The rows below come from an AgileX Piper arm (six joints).
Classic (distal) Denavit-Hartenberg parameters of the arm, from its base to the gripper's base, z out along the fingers. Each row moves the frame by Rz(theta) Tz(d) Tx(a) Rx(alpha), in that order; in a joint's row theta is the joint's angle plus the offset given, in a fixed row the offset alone. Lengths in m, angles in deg.
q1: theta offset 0  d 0.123  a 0  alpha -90
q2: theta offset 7.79  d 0  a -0.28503  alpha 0
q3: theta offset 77.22  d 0  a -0.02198  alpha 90
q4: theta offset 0  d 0.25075  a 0  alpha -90
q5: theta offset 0  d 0  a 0  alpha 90
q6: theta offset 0  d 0.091  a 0  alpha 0
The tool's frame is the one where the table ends.
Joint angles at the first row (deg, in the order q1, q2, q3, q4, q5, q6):
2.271 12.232 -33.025 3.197 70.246 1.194
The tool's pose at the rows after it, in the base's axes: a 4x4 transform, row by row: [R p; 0 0 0 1], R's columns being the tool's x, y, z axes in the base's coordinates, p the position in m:
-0.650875 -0.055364 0.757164 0.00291; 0.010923 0.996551 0.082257 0.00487; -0.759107 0.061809 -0.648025 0.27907; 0 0 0 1
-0.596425 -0.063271 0.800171 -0.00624; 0.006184 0.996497 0.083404 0.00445; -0.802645 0.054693 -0.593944 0.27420; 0 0 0 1
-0.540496 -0.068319 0.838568 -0.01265; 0.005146 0.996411 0.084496 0.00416; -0.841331 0.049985 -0.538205 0.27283; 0 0 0 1
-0.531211 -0.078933 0.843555 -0.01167; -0.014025 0.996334 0.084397 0.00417; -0.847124 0.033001 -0.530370 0.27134; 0 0 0 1
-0.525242 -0.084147 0.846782 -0.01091; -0.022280 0.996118 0.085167 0.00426; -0.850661 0.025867 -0.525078 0.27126; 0 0 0 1
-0.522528 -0.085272 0.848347 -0.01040; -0.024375 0.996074 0.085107 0.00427; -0.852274 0.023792 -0.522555 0.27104; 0 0 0 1
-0.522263 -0.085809 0.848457 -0.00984; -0.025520 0.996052 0.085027 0.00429; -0.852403 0.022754 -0.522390 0.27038; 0 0 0 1
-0.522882 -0.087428 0.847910 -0.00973; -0.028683 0.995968 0.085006 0.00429; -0.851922 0.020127 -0.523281 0.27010; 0 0 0 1
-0.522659 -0.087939 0.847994 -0.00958; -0.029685 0.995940 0.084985 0.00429; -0.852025 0.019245 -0.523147 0.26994; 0 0 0 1
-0.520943 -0.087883 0.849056 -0.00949; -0.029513 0.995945 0.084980 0.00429; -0.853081 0.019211 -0.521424 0.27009; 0 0 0 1
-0.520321 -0.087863 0.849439 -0.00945; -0.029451 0.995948 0.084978 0.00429; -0.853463 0.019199 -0.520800 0.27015; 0 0 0 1
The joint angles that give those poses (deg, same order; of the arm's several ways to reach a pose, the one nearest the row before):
2.270 7.418 -31.285 3.198 69.346 0.976
2.274 3.033 -30.103 3.176 68.584 0.552
2.272 -0.169 -29.597 3.179 67.397 0.302
2.273 -0.443 -29.071 3.177 66.614 -0.858
2.272 -0.442 -28.905 3.231 66.092 -1.393
2.272 -0.442 -28.773 3.232 65.790 -1.536
2.268 -0.442 -28.575 3.235 65.580 -1.616
2.271 -0.442 -28.517 3.232 65.582 -1.793
2.273 -0.442 -28.466 3.230 65.522 -1.852
2.273 -0.444 -28.465 3.231 65.408 -1.852
2.273 -0.442 -28.465 3.231 65.364 -1.852

